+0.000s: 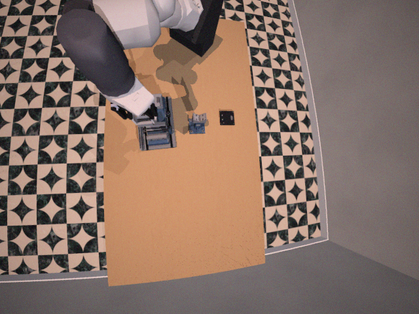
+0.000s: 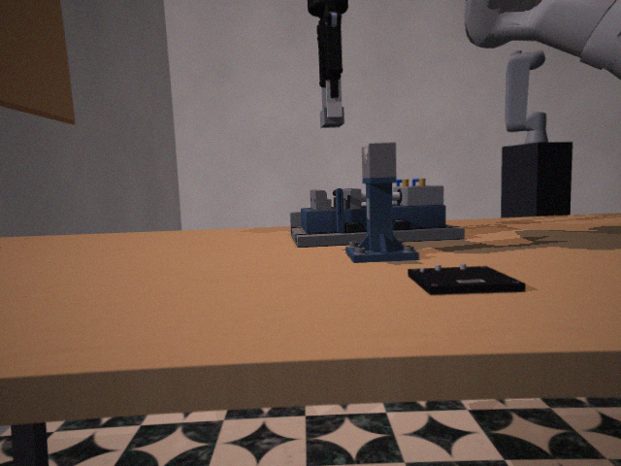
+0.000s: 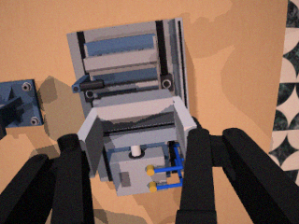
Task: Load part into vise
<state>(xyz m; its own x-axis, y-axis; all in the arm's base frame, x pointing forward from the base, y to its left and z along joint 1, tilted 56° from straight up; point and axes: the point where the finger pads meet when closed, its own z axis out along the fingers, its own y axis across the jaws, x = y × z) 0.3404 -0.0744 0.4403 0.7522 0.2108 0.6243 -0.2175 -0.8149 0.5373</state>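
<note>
My hand is 40 mm short of the fixed jaw, 10 mm to the right of it and 180 mm above it. Round my hand: work stop 20 mm ahead, 60 mm to the left, 170 mm below; part 20 mm below; air cylinder rod 70 mm behind, 40 mm to the left, 180 mm below.
</note>
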